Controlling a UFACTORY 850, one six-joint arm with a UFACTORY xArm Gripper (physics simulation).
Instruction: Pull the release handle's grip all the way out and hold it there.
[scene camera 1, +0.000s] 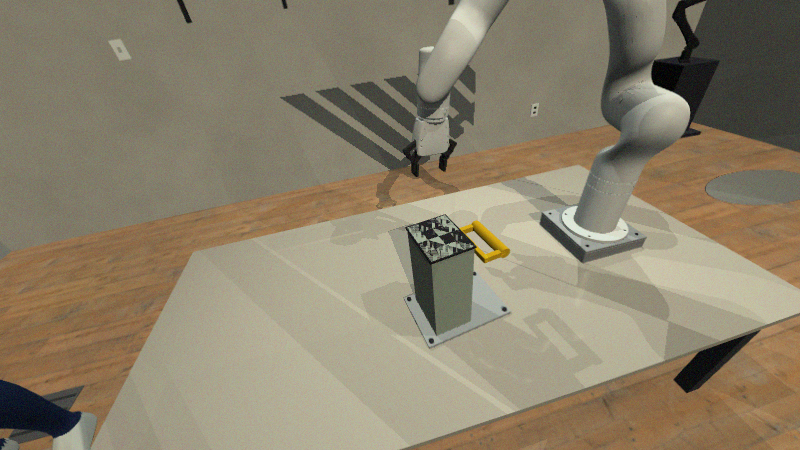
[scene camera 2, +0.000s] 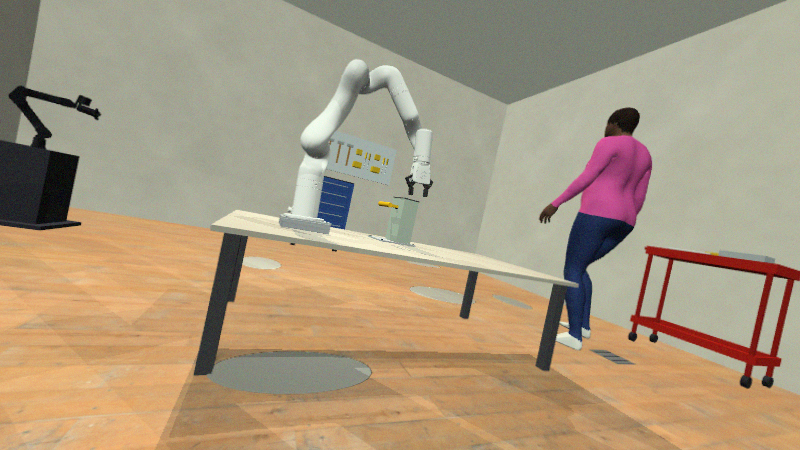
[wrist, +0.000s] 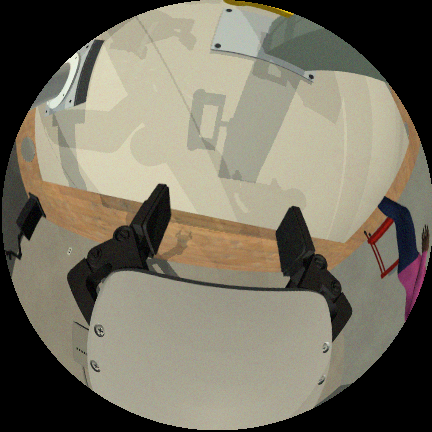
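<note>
The release handle's yellow grip (scene camera 1: 492, 237) (scene camera 2: 387, 204) (wrist: 260, 6) is a bar on a U-shaped frame. It sticks out near the top of an upright grey-green box (scene camera 1: 453, 291) (scene camera 2: 403, 221) (wrist: 325, 47), on the side facing the arm's base. In the wrist view a sliver of it shows at the top edge. The box stands on a bolted plate (scene camera 1: 489, 305) (wrist: 240, 35). My gripper (scene camera 1: 429, 171) (scene camera 2: 418, 194) (wrist: 227, 209) is open and empty, pointing down. It is apart from the handle, higher up and toward the table's far side in scene camera 1. How far the grip is extended is hard to tell.
The arm's grey base (scene camera 1: 587, 251) (scene camera 2: 304, 223) is bolted to the pale table (scene camera 1: 279, 363) (scene camera 2: 447, 258). A person in a pink top (scene camera 2: 615, 179) stands beyond the table's end, near a red cart (scene camera 2: 704, 260). A black pedestal (scene camera 2: 55, 190) carries another arm.
</note>
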